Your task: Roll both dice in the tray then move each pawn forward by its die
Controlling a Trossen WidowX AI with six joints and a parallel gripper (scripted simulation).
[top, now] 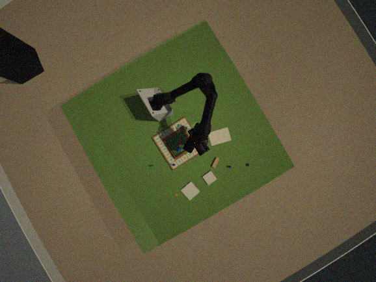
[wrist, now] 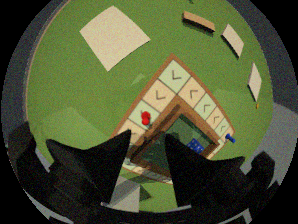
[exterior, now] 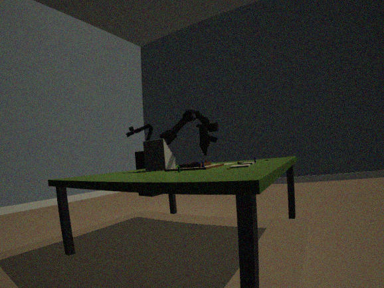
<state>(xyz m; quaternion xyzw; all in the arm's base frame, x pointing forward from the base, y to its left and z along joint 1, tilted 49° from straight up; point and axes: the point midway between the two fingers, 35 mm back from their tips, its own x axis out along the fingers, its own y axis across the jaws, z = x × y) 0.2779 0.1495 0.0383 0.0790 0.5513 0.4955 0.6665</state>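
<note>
Right now the red pawn is 5 cm below my gripper tip. Also, from my gripper tip: blue pawn: 11 cm ahead, 21 cm to the right, 5 cm below; wooden block: 23 cm ahead, 7 cm to the left, 7 cm below; purple pawn: 30 cm ahead, 14 cm to the left, 6 cm below.
</note>
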